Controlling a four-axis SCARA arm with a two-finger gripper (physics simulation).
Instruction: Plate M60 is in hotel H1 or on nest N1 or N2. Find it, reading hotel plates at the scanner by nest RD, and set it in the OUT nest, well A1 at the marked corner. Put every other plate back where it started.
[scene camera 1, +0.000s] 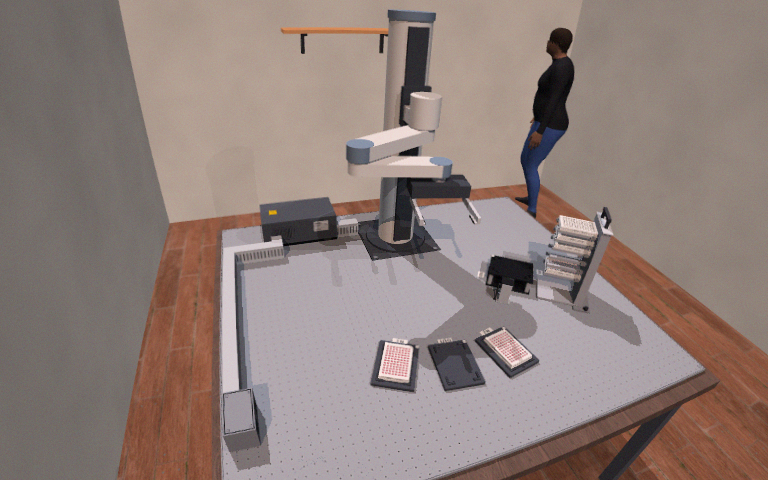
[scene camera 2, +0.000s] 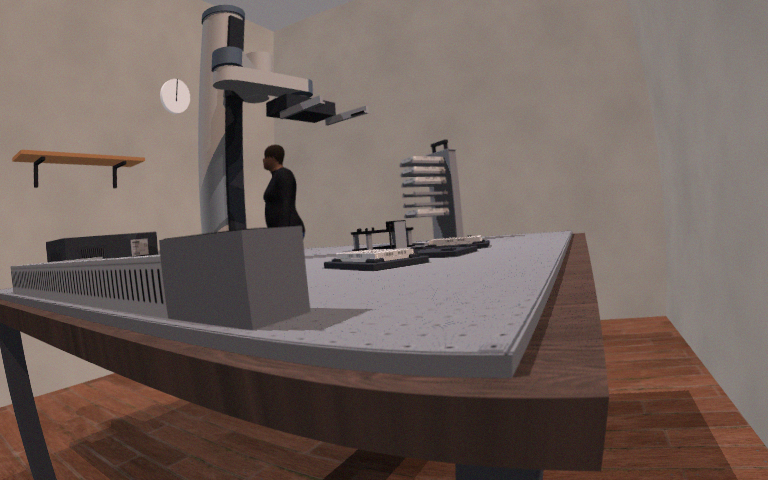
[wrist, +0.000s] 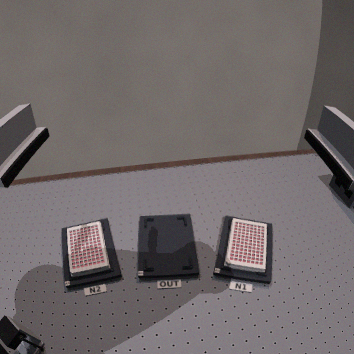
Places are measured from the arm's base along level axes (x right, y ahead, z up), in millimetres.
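Pixels of known places: gripper, between the fingertips: (scene camera 1: 450, 222) (scene camera 2: 345, 104) (wrist: 176, 111); arm's base, origin of its link: (scene camera 1: 395, 238).
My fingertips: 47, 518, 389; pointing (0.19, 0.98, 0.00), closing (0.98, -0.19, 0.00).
For each thing: its top centre in the pictures, then the offset to it from my fingertips, as dx, dy, dz. "spot": a spot on its surface instead.
- nest N2, a spot on its surface: (wrist: 114, 262) spot: -98, +153, -364
- N1 plate, centre of its top: (scene camera 2: 373, 251) (wrist: 248, 241) (scene camera 1: 396, 360) +185, +144, -350
- N2 plate, centre of its top: (wrist: 84, 245) (scene camera 2: 456, 237) (scene camera 1: 508, 346) -160, +194, -350
- black OUT nest, centre of its top: (scene camera 2: 431, 246) (wrist: 166, 239) (scene camera 1: 456, 361) +16, +192, -358
- small grey box, centre of its top: (wrist: 5, 329) (scene camera 2: 395, 220) (scene camera 1: 508, 281) -283, -26, -292
- dark controller box, a spot on its surface: (scene camera 2: 101, 246) spot: +396, -552, -290
My gripper (scene camera 1: 448, 220) (scene camera 2: 344, 104) (wrist: 176, 111) is open and empty, high above the table near the column. Nest N1 (scene camera 1: 394, 387) (wrist: 270, 250) and nest N2 (wrist: 114, 262) each bear a white plate with red wells: the N1 plate (scene camera 1: 396, 361) (scene camera 2: 373, 254) (wrist: 247, 244) and the N2 plate (scene camera 1: 508, 347) (wrist: 88, 246). The black OUT nest (scene camera 1: 456, 363) (wrist: 168, 247) between them is empty; its marked corner is at lower left in the wrist view. Hotel H1 (scene camera 1: 592, 266) (scene camera 2: 456, 195) holds several white plates. Plate codes are too small to read.
A black raised stand (scene camera 1: 510, 268) with a small grey box (scene camera 1: 504, 293) (scene camera 2: 399, 233) is beside the hotel. A dark controller box (scene camera 1: 297, 220) (scene camera 2: 101, 246), pale duct (scene camera 1: 230, 316) and grey box (scene camera 1: 240, 411) (scene camera 2: 206, 277) line the table's other side. A person (scene camera 1: 552, 107) stands behind the table.
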